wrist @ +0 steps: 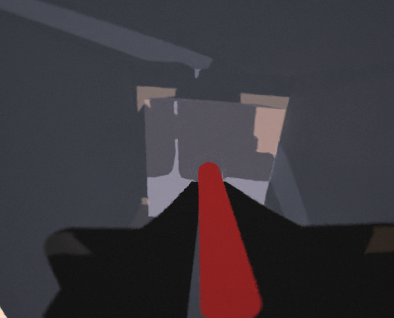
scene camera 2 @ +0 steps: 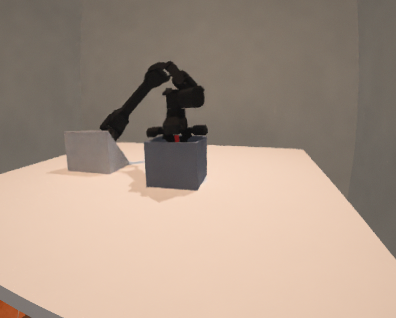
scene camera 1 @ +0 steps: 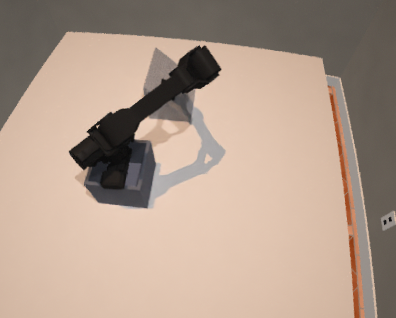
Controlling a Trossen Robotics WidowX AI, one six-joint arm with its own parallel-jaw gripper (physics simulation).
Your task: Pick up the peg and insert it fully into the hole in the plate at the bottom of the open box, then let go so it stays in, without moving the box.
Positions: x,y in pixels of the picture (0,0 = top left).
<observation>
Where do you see a plate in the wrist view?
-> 241,139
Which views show the dark blue-grey box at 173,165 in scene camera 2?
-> The wrist view, scene camera 2 and scene camera 1: all of them.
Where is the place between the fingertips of my gripper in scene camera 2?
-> At 178,157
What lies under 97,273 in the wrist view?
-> My gripper.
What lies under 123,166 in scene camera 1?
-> My gripper.
</observation>
